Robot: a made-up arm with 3 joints. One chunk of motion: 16 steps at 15 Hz.
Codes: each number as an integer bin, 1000 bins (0 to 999) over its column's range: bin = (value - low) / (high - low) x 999, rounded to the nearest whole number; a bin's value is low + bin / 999 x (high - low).
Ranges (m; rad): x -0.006..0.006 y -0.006..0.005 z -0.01..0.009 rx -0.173..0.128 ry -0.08..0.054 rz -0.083..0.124
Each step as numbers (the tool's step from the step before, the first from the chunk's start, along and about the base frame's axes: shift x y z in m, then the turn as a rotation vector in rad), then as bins.
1 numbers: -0.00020 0.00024 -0.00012 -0.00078 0.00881 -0.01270
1 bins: 483 567 519 572 662 339
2 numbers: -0.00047 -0.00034 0.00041 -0.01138 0.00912 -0.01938
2 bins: 460 514 547 536 664 307
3 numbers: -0.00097 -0.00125 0.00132 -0.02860 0.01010 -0.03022
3 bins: 419 431 595 479 672 255
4 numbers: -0.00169 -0.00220 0.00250 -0.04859 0.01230 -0.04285
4 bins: 359 345 657 413 688 194
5 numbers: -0.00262 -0.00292 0.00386 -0.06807 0.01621 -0.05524
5 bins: 281 280 729 348 717 134
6 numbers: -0.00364 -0.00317 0.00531 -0.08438 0.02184 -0.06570
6 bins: 196 257 805 294 759 83
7 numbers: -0.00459 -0.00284 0.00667 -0.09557 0.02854 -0.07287
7 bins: 117 287 876 257 809 49
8 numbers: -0.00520 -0.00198 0.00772 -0.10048 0.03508 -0.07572
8 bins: 67 365 932 241 858 35
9 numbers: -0.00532 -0.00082 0.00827 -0.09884 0.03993 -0.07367
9 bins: 57 470 961 246 894 45
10 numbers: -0.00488 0.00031 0.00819 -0.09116 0.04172 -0.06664
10 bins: 93 573 956 272 907 79
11 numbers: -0.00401 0.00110 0.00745 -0.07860 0.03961 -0.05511
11 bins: 166 645 918 313 892 135
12 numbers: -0.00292 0.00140 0.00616 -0.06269 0.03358 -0.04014
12 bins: 256 672 850 366 847 207
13 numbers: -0.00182 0.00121 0.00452 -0.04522 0.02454 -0.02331
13 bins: 348 655 763 424 779 288
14 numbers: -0.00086 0.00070 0.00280 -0.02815 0.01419 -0.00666
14 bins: 428 608 673 481 702 368
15 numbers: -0.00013 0.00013 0.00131 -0.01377 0.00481 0.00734
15 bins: 489 557 595 528 632 436
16 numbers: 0.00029 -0.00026 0.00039 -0.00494 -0.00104 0.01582
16 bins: 524 521 546 558 589 477
